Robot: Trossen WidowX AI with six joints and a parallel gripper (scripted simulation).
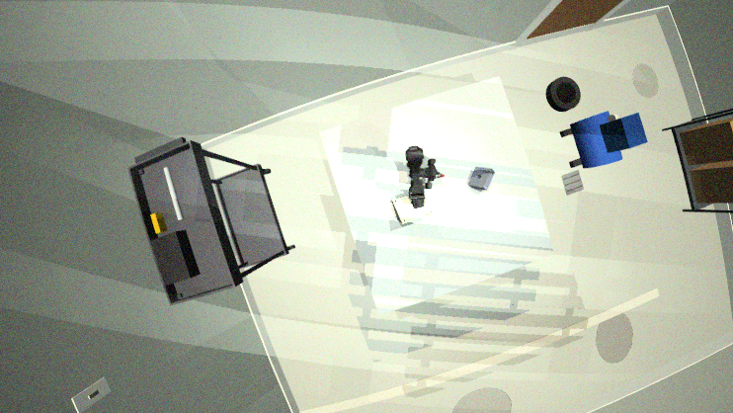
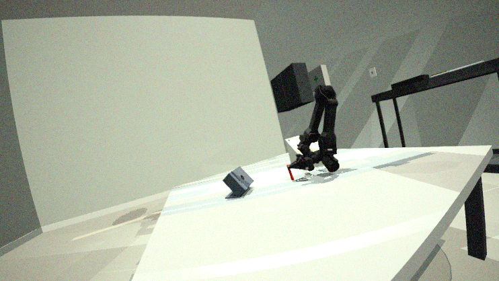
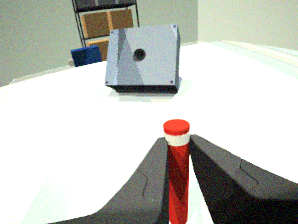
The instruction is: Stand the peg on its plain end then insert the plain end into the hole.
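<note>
My gripper tip is 10 mm above the red peg. From my gripper tip the other things lie so: sloped panel 250 mm ahead, 60 mm to the right, 10 mm below.
</note>
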